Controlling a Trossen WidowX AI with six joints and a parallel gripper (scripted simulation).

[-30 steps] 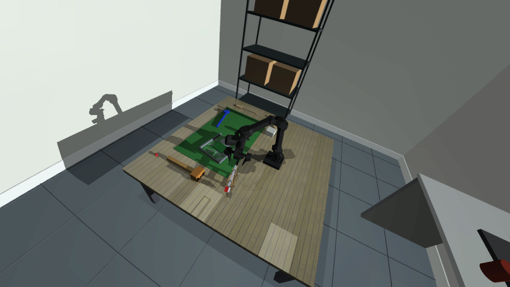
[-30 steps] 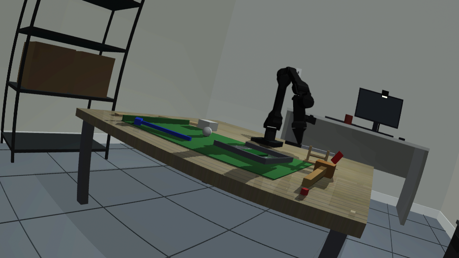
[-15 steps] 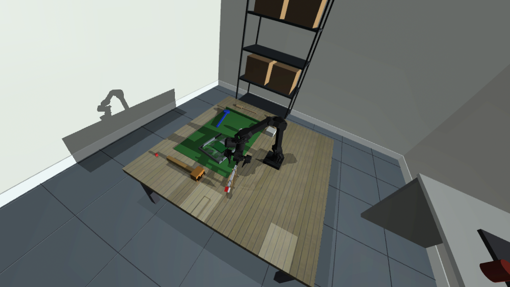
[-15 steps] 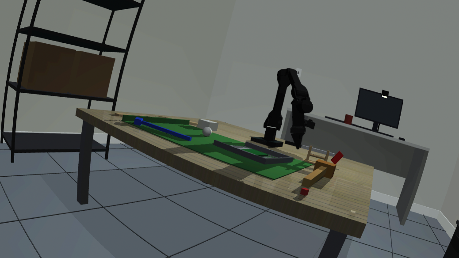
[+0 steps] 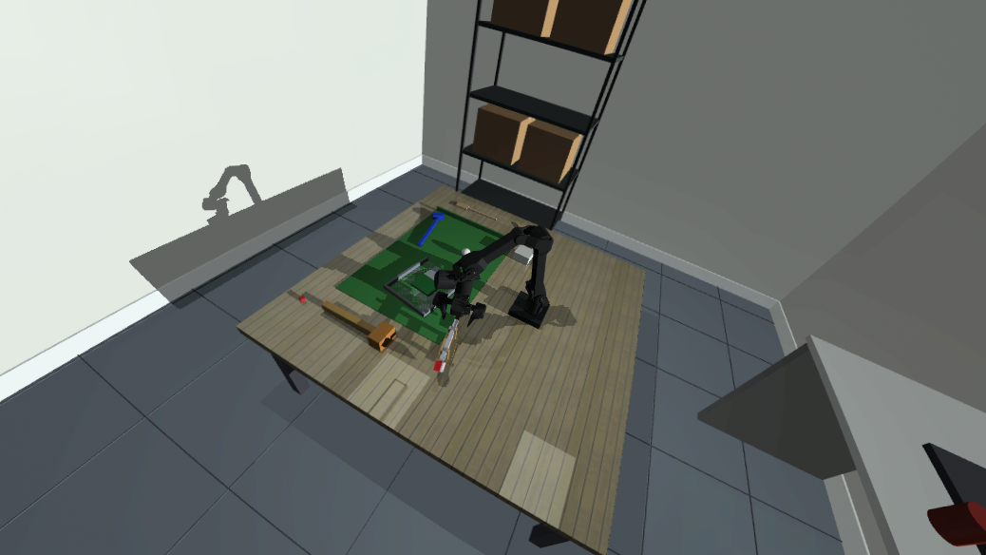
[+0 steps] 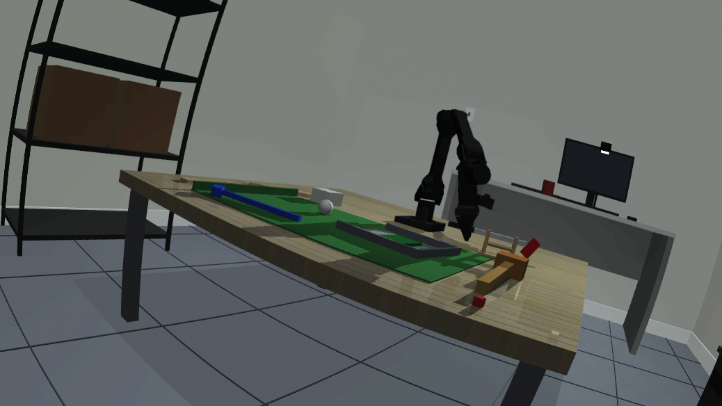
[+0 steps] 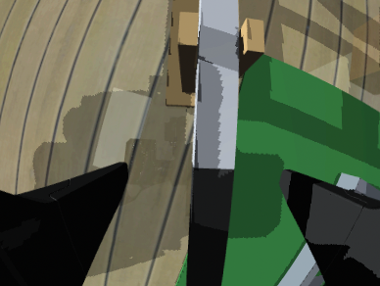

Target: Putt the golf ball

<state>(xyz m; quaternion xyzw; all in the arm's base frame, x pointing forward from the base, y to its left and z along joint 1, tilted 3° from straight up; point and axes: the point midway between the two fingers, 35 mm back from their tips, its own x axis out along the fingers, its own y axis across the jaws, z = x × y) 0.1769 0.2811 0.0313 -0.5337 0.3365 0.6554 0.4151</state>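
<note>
Now: gripper tip 7 cm to the right of the red putter, 4 cm past it and 3 cm below it. Round my gripper tip: wooden stand 9 cm to the left, 5 cm behind; then white block 56 cm to the right, 5 cm ahead, 1 cm below; then white golf ball 34 cm to the right, 25 cm ahead, 1 cm below.
</note>
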